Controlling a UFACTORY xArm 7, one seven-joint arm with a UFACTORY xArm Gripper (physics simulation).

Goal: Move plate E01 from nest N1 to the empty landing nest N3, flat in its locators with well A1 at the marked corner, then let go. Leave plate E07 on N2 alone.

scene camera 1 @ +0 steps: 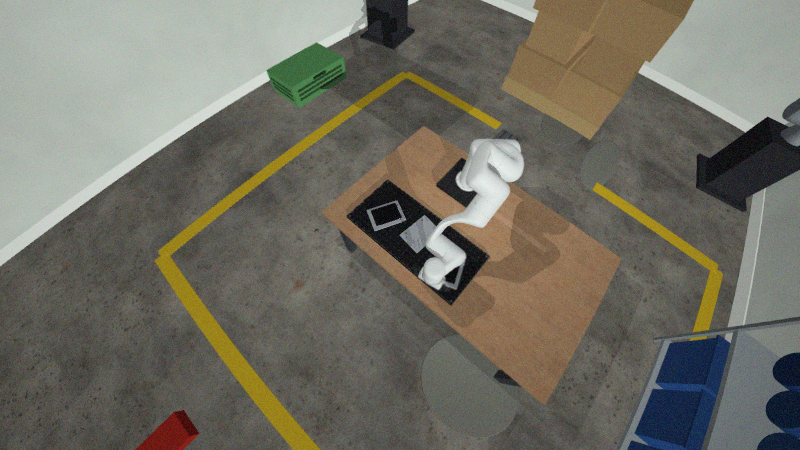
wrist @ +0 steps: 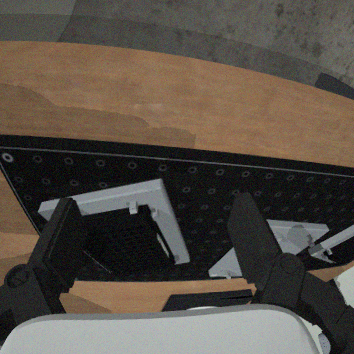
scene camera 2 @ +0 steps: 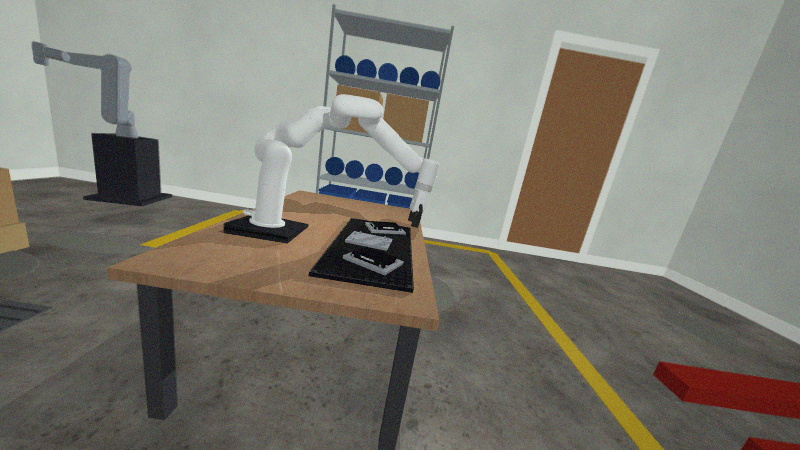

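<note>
My gripper (scene camera 2: 415,222) (wrist: 157,211) is open and empty. It hangs low near the pale nest frame (scene camera 1: 459,275) (wrist: 172,225) at the board's far end in scene camera 2. A black plate (scene camera 2: 384,225) (wrist: 122,240) sits in this nest. In the wrist view my fingers stand apart on either side of the plate. The middle nest (scene camera 1: 418,233) (scene camera 2: 369,240) (wrist: 285,230) is a bare pale block with no plate. Another black plate (scene camera 1: 386,213) (scene camera 2: 372,258) sits in the nest at the other end. No labels or A1 marks are readable. The arm hides the gripper in scene camera 1.
The nests stand on a black perforated board (scene camera 1: 363,208) (scene camera 2: 358,282) (wrist: 210,175) along the edge of a wooden table (scene camera 1: 537,330) (scene camera 2: 223,268) (wrist: 150,95). The arm's black base (scene camera 1: 452,180) (scene camera 2: 290,230) stands beside the board. A shelf rack (scene camera 2: 391,83) stands behind the table.
</note>
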